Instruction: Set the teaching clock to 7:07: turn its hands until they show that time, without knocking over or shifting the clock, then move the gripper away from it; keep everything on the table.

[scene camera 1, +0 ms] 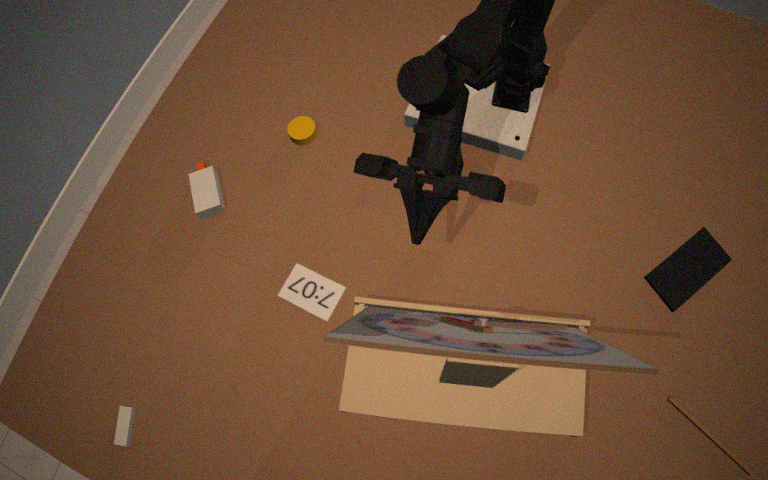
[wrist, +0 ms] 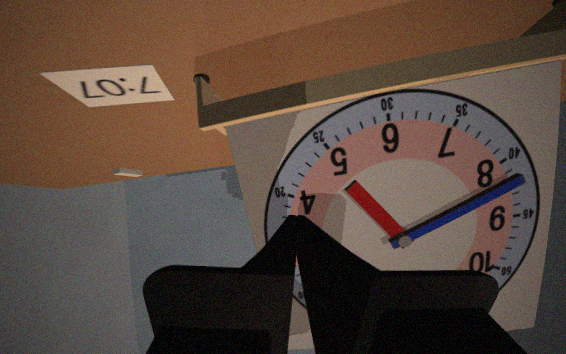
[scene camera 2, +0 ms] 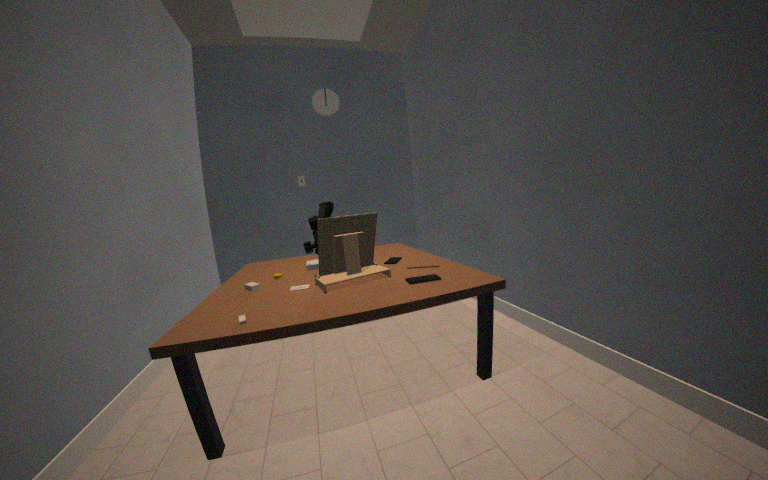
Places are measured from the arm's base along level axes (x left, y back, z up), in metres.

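Pixels of known places: gripper, fingertip midpoint: (scene camera 1: pixel 416 244) (wrist: pixel 295 222); arm's base, link origin: (scene camera 1: pixel 511 95).
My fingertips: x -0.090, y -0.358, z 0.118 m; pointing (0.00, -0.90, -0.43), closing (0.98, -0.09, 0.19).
For each thing: its top centre in the pictures, then the offset to it from my fingertips.
- short red hand, top centre: (wrist: pixel 387 254) (scene camera 1: pixel 468 316) dx +0.081, dy -0.091, dz +0.051 m
- long blue hand, top centre: (scene camera 1: pixel 525 319) (wrist: pixel 460 242) dx +0.145, dy -0.079, dz +0.048 m
- white card, top centre: (wrist: pixel 116 88) (scene camera 1: pixel 311 291) (scene camera 2: pixel 299 287) dx -0.151, dy -0.057, dz -0.144 m
- yellow disc, top centre: (scene camera 1: pixel 301 127) (scene camera 2: pixel 277 274) dx -0.255, dy +0.216, dz -0.126 m
- pale box, top centre: (scene camera 1: pixel 202 184) (scene camera 2: pixel 251 283) dx -0.384, dy +0.070, dz -0.117 m
- small white block, top centre: (scene camera 1: pixel 122 425) (wrist: pixel 128 174) (scene camera 2: pixel 242 318) dx -0.375, dy -0.342, dz -0.133 m
- black slab, top centre: (scene camera 1: pixel 690 267) dx +0.432, dy +0.116, dz -0.137 m
- thin stick, top centre: (scene camera 1: pixel 711 435) dx +0.489, dy -0.143, dz -0.138 m
The teaching clock (scene camera 1: pixel 492 343) (scene camera 2: pixel 329 254) (wrist: pixel 407 195) stands upright on its wooden base; its face appears upside down in the wrist view. The short red hand (wrist: pixel 375 212) points between 4 and 5, nearer 5. The long blue hand (wrist: pixel 462 210) points between the 40 and 45 marks. A white card (scene camera 1: pixel 311 291) (scene camera 2: pixel 300 287) (wrist: pixel 120 86) reading 7:07 lies beside the clock. My gripper (scene camera 1: pixel 416 242) (wrist: pixel 295 222) is shut and empty, in front of the face and apart from it. In the wrist view its tips overlap the dial near the 4. The lower dial is partly hidden by the fingers.
A yellow disc (scene camera 1: pixel 301 129) (scene camera 2: pixel 277 276), a pale box (scene camera 1: pixel 205 191) (scene camera 2: pixel 252 286) and a small white block (scene camera 1: pixel 124 425) (scene camera 2: pixel 242 319) (wrist: pixel 128 173) lie to one side. A black slab (scene camera 1: pixel 688 268) and a thin stick (scene camera 1: pixel 709 435) lie on the other side. The arm's white base plate (scene camera 1: pixel 501 121) is behind the gripper.
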